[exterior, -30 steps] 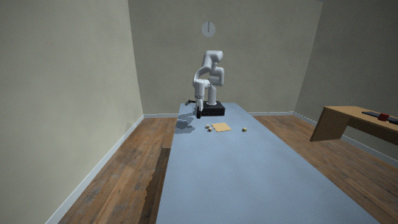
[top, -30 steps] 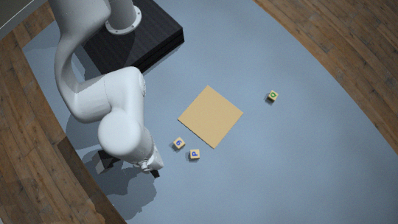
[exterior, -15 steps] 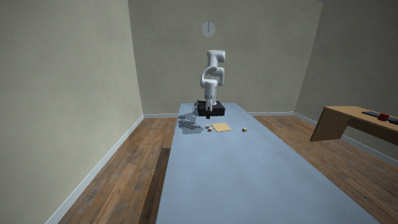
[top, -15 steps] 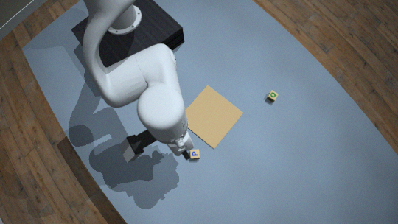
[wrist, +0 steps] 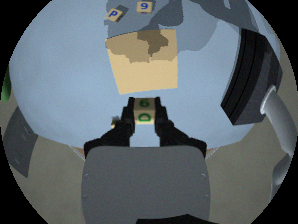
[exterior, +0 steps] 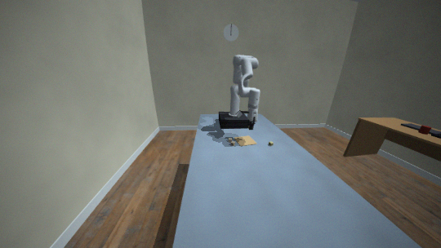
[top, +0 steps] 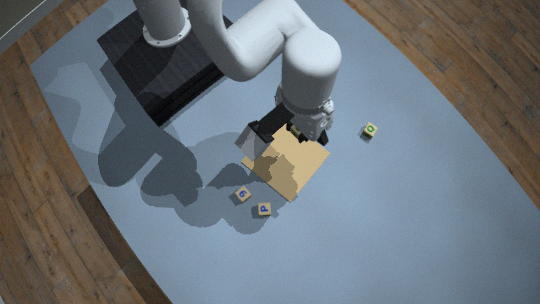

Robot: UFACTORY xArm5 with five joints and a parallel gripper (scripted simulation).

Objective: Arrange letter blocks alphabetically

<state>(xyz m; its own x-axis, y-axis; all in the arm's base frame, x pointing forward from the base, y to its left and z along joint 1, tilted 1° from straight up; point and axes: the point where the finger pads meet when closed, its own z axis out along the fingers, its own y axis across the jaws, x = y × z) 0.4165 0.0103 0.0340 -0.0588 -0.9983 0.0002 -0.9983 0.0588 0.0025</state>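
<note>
My hand is 30 mm to the left of the tan mat and 120 mm above it. Round my hand: block (10 mm below).
</note>
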